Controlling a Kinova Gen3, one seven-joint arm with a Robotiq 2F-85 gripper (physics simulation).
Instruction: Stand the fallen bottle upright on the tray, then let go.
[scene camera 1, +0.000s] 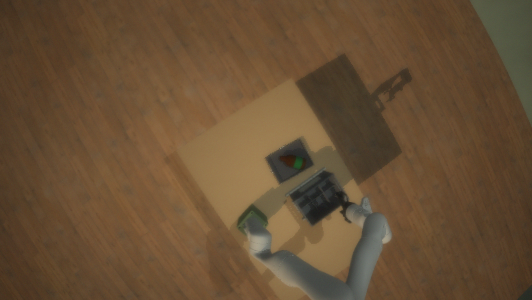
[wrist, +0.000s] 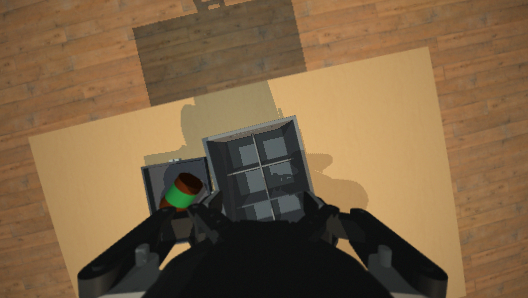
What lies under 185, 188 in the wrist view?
A bottle.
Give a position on a dark grey tray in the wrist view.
162, 177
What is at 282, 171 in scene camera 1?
A dark grey tray.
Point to my gripper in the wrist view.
263, 199
